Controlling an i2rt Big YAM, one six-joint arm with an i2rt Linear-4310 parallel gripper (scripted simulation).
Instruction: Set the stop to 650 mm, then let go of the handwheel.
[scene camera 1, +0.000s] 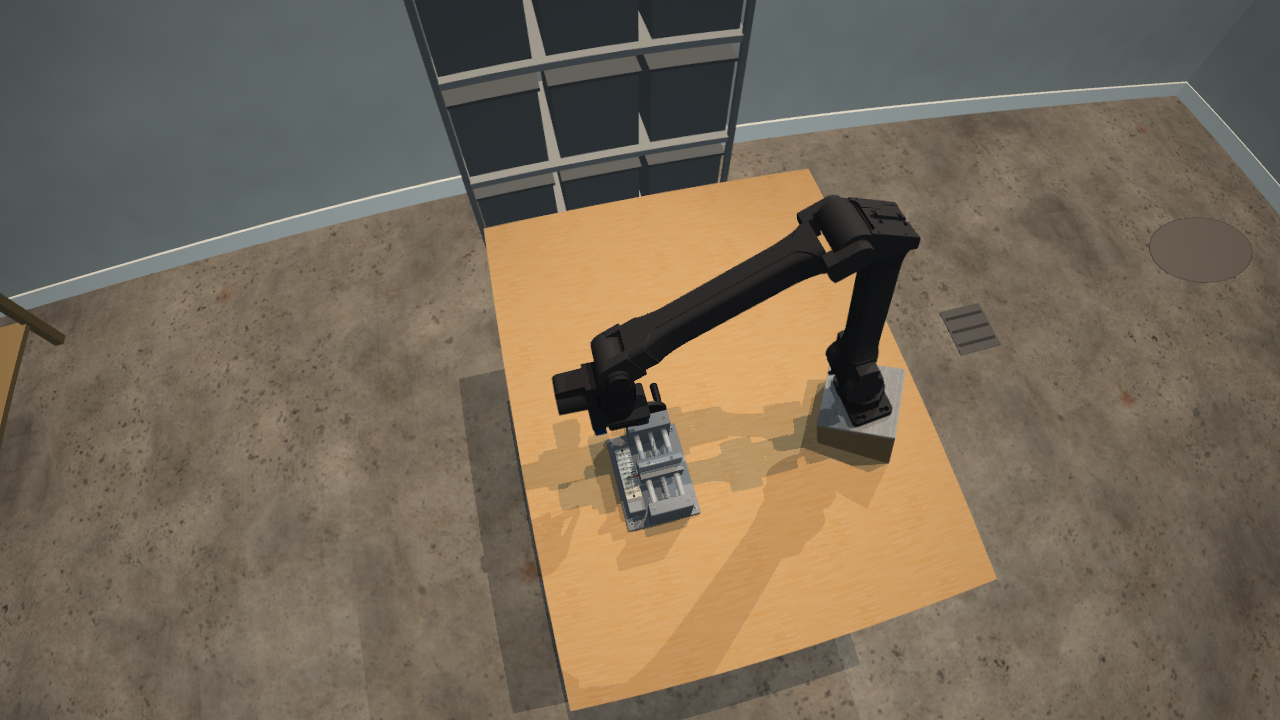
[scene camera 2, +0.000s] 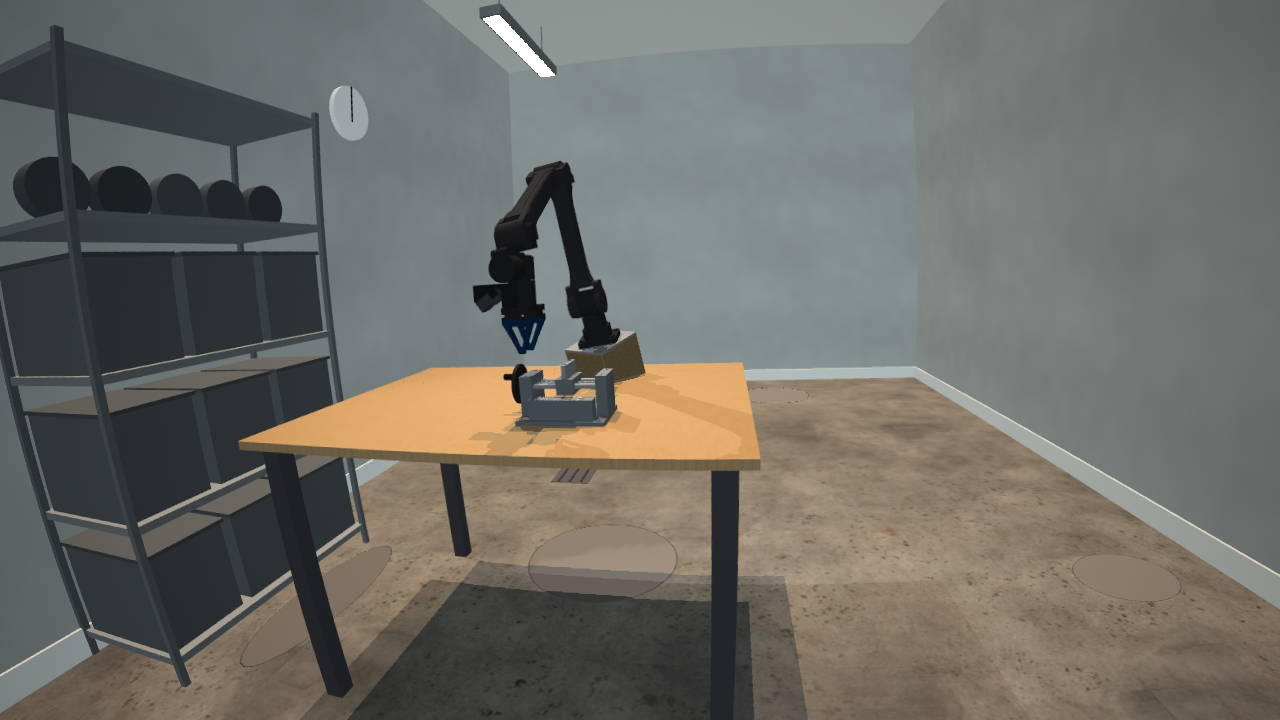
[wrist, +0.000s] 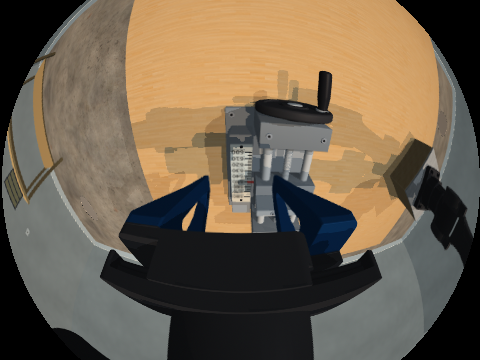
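Observation:
The gripper (scene camera 1: 619, 425), (scene camera 2: 526, 352), (wrist: 241, 182) is visible. Also present: a grey stop fixture (wrist: 262, 190) and a black handwheel (wrist: 305, 113).

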